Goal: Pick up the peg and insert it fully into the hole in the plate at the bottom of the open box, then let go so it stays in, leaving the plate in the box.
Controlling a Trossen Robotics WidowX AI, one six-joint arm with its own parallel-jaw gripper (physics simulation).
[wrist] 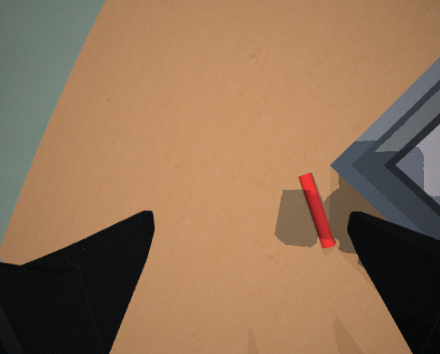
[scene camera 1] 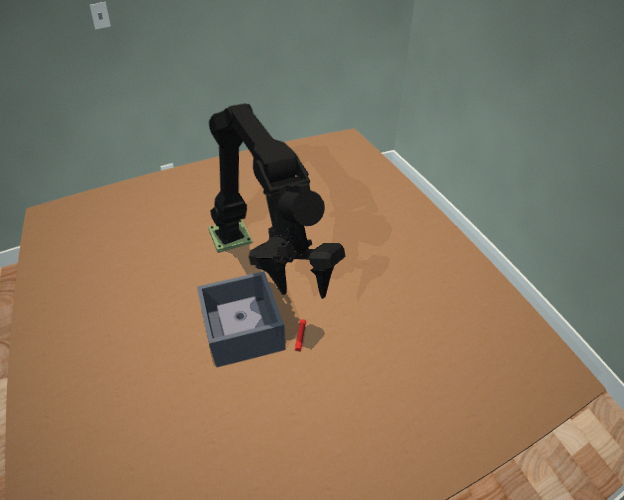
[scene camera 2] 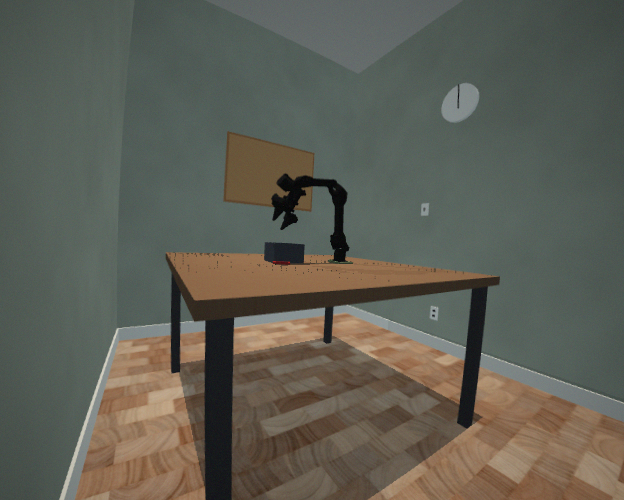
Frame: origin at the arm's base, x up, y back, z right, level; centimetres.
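Seen in the pictures: gripper, fingertip midpoint: (wrist: 251, 220) (scene camera 1: 303, 295) (scene camera 2: 277, 225); arm's base at its link origin: (scene camera 1: 229, 234) (scene camera 2: 339, 260).
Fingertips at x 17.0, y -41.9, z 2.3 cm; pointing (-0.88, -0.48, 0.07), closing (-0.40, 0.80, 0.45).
Observation:
Offsets run from my fingertips to a thing's top centre. Level surfaces: height alone.
The red peg @(dx -16.8, dy +2.7, dz -1.0 cm) (scene camera 1: 300, 335) (scene camera 2: 281, 263) (wrist: 317, 211) lies flat on the table beside the box. The open dark blue-grey box @(dx -8.4, dy +11.3, dz +9.4 cm) (scene camera 1: 248, 347) (scene camera 2: 284, 252) (wrist: 357, 144) stands on the table. A light grey plate @(dx -12.1, dy +11.3, dz +9.4 cm) (scene camera 1: 230, 321) (wrist: 431, 159) with a round hole lies at its bottom; the hole shows in scene camera 1. My gripper (scene camera 1: 304, 295) (scene camera 2: 278, 223) (wrist: 251, 220) is wide open and empty, well above the table. In the wrist view the peg shows between the fingertips' directions, nearer the right finger, and the box is partly hidden by that finger.
The arm's green base plate (scene camera 1: 243, 241) (scene camera 2: 348, 262) is on the brown table @(dx -18.2 cm) (scene camera 1: 156, 416) (scene camera 2: 364, 276) (wrist: 210, 125), behind the box in scene camera 1. The box walls rise next to the peg. Shadows of the arm fall around the peg.

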